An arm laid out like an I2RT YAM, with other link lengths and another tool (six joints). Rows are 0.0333 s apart.
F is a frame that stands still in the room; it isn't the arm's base.
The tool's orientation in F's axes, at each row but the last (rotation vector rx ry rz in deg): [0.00 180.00 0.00]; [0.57 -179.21 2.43]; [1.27 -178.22 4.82]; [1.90 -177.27 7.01]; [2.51 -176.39 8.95]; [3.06 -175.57 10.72]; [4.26 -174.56 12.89]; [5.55 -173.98 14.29]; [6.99 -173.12 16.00]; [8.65 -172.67 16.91]
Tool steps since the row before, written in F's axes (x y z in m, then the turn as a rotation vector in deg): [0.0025 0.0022 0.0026 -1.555 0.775 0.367]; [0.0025 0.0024 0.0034 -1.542 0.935 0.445]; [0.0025 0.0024 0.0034 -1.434 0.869 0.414]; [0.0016 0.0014 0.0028 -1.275 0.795 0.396]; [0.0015 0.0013 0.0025 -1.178 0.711 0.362]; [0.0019 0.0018 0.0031 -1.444 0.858 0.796]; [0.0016 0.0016 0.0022 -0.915 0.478 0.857]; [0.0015 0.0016 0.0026 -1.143 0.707 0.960]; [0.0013 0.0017 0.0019 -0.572 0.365 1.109]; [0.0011 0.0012 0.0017 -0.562 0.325 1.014]
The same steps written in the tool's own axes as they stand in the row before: [-0.0025 0.0022 -0.0026 1.555 0.775 -0.367]; [-0.0025 0.0023 -0.0035 1.542 0.933 -0.450]; [-0.0024 0.0022 -0.0036 1.434 0.867 -0.418]; [-0.0015 0.0011 -0.0030 1.276 0.791 -0.401]; [-0.0014 0.0010 -0.0027 1.179 0.708 -0.365]; [-0.0017 0.0013 -0.0034 1.472 0.812 -0.794]; [-0.0015 0.0012 -0.0025 0.967 0.399 -0.841]; [-0.0013 0.0011 -0.0030 1.191 0.624 -0.960]; [-0.0012 0.0012 -0.0023 0.665 0.211 -1.097]; [-0.0010 0.0007 -0.0020 0.647 0.189 -0.997]
